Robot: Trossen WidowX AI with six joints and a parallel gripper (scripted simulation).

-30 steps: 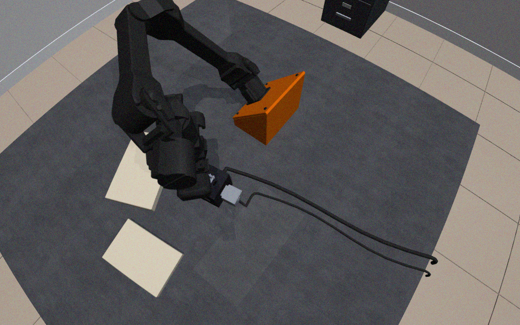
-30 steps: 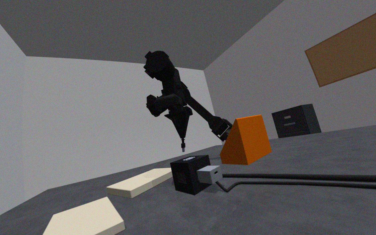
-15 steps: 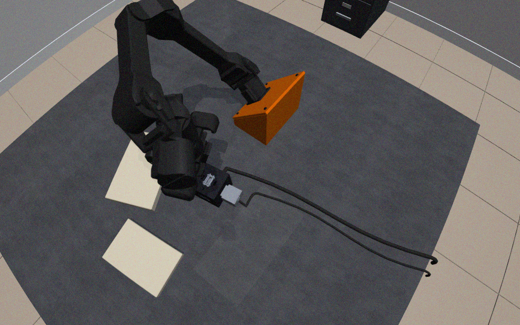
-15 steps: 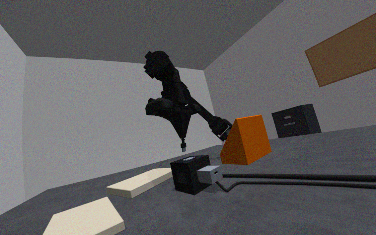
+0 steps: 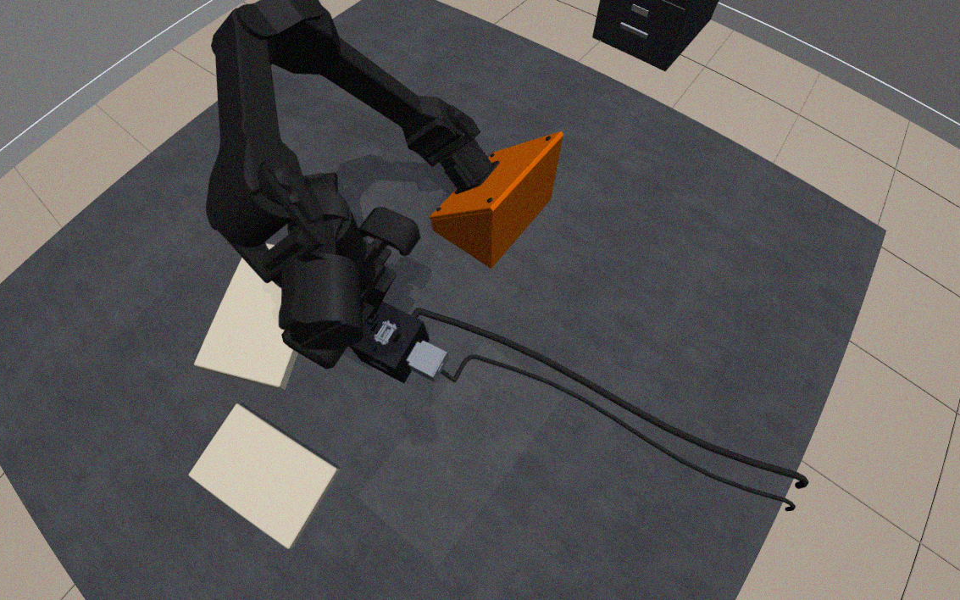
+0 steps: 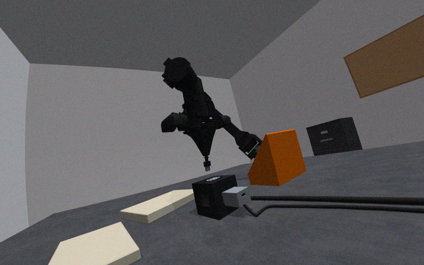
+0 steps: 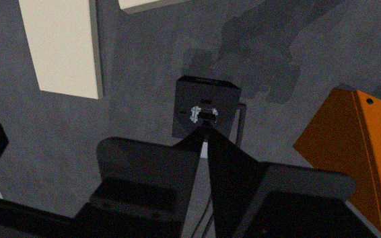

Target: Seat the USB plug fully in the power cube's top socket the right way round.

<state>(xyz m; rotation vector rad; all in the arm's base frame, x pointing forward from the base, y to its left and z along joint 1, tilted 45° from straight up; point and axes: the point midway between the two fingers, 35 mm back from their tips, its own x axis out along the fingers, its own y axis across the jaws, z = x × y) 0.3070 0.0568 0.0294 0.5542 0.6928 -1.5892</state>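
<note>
The small USB plug is 2 cm below my gripper tip. Also, from my gripper tip: metal USB socket: 1 cm to the left, 6 cm below.
</note>
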